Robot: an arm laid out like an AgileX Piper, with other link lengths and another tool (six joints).
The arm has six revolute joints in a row. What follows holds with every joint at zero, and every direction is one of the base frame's.
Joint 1 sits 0.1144 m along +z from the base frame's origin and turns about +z.
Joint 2 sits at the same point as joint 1 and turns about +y.
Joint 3 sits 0.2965 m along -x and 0.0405 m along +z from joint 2 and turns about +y.
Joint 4 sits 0.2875 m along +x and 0.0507 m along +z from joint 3 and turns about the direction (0.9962, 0, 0.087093).
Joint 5 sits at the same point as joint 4 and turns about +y.
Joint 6 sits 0.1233 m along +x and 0.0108 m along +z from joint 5 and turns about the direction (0.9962, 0, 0.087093).
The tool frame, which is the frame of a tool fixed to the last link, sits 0.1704 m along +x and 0.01 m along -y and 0.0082 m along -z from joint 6; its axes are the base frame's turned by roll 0.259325, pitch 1.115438 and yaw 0.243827 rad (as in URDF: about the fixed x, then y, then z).
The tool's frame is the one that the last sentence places.
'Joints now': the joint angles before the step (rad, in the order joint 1, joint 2, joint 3, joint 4, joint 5, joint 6). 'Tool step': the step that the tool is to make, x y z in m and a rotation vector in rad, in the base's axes. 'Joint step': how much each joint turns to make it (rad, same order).
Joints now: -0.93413, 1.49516, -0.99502, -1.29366, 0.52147, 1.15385
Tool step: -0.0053, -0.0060, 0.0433, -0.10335, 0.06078, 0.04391
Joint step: -0.00496, -0.05552, -0.00184, -0.10184, -0.00164, -0.02148
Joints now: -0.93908, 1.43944, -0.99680, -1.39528, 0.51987, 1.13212
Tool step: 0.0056, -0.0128, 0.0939, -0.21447, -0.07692, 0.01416
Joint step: 0.00017, -0.05747, -0.06351, -0.23689, -0.00019, 0.19695
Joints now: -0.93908, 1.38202, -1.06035, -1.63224, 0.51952, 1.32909
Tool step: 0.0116, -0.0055, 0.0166, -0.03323, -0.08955, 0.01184
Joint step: 0.00003, 0.01257, -0.03143, -0.06337, -0.01753, 0.12841
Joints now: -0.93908, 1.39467, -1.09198, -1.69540, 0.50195, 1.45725
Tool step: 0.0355, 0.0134, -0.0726, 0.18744, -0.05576, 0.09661
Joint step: -0.00008, 0.03515, 0.04303, 0.20746, -0.13356, -0.08912
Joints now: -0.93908, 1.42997, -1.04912, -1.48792, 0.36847, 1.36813
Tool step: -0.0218, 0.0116, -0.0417, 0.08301, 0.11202, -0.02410
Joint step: -0.00007, 0.00086, 0.05192, 0.14689, 0.04810, -0.19318
